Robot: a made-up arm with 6 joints. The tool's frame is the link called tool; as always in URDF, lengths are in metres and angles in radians. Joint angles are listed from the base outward. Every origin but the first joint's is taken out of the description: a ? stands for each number. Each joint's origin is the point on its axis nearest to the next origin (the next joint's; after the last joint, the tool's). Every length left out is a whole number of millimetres.
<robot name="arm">
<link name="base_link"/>
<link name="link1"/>
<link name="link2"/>
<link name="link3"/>
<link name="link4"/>
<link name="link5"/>
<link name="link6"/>
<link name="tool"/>
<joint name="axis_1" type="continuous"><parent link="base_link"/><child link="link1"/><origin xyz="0.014 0.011 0.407" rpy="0.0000 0.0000 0.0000"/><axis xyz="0 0 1"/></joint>
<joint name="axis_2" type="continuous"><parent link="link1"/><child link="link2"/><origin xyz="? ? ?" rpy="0.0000 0.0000 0.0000"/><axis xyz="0 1 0"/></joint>
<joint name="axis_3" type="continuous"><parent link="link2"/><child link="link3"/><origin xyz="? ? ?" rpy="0.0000 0.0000 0.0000"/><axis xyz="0 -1 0"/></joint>
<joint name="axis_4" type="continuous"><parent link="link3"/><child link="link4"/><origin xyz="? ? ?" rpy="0.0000 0.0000 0.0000"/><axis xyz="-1 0 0"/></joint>
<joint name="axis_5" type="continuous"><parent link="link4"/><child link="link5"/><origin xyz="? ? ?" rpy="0.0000 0.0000 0.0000"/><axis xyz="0 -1 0"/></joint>
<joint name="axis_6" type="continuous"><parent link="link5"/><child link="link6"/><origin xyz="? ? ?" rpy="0.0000 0.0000 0.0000"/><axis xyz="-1 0 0"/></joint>
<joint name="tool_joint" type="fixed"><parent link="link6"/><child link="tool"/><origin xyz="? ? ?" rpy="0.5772 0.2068 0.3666"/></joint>
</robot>
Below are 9 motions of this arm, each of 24 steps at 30 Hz.
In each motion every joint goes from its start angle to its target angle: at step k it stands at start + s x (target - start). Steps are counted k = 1, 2, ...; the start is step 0. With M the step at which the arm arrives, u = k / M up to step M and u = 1 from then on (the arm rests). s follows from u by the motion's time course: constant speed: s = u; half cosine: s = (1 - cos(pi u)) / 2; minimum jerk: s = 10 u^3 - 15 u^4 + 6 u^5.
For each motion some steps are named. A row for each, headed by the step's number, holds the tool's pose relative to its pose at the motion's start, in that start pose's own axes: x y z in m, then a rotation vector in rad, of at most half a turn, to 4 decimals.
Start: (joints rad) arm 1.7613 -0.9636 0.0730 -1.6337 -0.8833 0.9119
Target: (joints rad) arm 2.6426 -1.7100 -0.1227 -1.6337 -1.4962 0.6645
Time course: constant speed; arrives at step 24
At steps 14, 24:
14: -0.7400 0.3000 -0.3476 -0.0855 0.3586 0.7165
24: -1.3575 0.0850 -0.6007 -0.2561 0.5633 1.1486

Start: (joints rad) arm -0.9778 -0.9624 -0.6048 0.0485 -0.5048 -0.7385
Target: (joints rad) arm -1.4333 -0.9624 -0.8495 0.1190 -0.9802 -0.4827
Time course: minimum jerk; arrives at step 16
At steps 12, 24:
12: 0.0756 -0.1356 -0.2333 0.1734 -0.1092 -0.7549
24: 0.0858 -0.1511 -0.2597 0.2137 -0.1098 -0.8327

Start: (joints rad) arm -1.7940 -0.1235 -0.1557 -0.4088 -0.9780 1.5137
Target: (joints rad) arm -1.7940 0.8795 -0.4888 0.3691 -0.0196 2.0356
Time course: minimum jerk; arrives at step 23
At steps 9, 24:
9: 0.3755 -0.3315 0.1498 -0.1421 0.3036 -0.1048
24: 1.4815 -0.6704 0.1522 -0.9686 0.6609 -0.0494

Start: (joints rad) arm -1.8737 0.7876 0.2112 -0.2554 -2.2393 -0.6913
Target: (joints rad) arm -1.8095 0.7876 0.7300 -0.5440 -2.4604 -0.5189
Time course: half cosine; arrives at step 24
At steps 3, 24:
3: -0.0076 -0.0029 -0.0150 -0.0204 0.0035 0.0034
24: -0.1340 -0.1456 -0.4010 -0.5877 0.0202 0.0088

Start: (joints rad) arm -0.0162 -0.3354 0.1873 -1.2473 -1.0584 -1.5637
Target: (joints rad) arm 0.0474 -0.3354 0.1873 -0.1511 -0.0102 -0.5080
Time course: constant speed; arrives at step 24
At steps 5, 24:
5: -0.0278 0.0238 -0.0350 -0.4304 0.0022 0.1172
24: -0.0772 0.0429 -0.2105 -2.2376 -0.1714 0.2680

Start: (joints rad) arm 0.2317 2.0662 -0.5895 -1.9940 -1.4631 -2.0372
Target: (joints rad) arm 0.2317 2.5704 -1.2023 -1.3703 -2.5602 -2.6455
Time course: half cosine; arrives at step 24
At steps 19, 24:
19: -0.2401 0.4004 0.0360 1.4151 -1.0946 0.4509
24: -0.2708 0.4017 0.0465 1.6098 -1.2243 0.4413

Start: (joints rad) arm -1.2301 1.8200 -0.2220 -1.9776 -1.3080 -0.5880
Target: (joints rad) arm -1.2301 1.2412 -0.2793 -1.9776 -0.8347 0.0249
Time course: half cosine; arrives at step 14
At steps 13, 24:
13: -0.1963 -0.6867 -0.4441 -1.0550 0.2039 -0.0325
24: -0.2009 -0.6957 -0.4475 -1.0680 0.2061 -0.0317

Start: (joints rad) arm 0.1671 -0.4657 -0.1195 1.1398 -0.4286 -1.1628
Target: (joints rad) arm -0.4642 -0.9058 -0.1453 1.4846 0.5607 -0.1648
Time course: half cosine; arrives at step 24
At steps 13, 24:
13: -0.4890 0.1244 -0.1591 -0.9591 -0.2449 -0.0691
24: -0.7169 0.3385 -0.4655 -1.7640 -0.3563 -0.3122

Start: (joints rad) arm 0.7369 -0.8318 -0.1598 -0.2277 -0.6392 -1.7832
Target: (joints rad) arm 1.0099 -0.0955 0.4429 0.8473 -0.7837 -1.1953
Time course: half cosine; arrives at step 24
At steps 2, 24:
2: 0.0192 0.0096 -0.0040 -0.0240 -0.0037 -0.0084
24: 1.2277 0.0137 -0.0641 -1.4105 -0.1766 -0.5290

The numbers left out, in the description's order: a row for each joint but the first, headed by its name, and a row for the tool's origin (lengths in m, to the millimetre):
axis_2: -0.016 -0.018 0.000
axis_3: -0.004 0.000 1.654
axis_4: 0.935 0.000 0.025
axis_5: 0.000 -0.246 0.021
axis_6: 0.031 0.000 0.004
tool: 0.000 0.014 -0.020

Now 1 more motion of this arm.
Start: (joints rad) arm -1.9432 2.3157 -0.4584 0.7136 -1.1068 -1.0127
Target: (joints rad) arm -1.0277 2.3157 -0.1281 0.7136 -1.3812 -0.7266
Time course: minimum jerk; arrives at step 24
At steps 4, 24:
4: -0.0175 0.0046 -0.0076 0.0139 -0.0263 -0.0164
24: -0.3468 0.2981 -0.3892 0.4265 -0.6809 -0.4964

